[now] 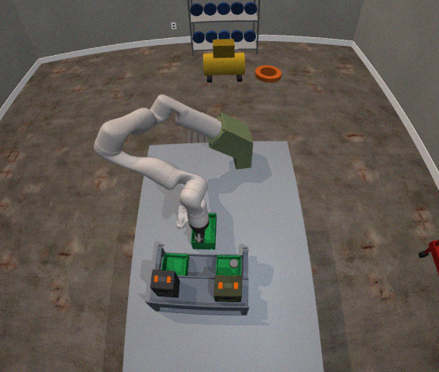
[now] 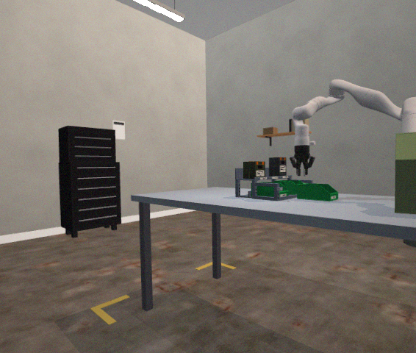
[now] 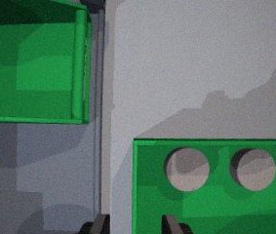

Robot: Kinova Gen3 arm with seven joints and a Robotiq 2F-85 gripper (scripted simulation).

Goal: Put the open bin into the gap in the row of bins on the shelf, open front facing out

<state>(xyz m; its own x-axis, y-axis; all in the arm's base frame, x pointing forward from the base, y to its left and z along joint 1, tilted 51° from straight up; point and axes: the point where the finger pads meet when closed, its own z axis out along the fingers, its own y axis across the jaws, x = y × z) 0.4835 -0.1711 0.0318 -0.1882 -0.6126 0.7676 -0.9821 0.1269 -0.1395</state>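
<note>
Now: hand 150 mm short of the grey shelf, 30 mm to the left of it and 70 mm above it.
</note>
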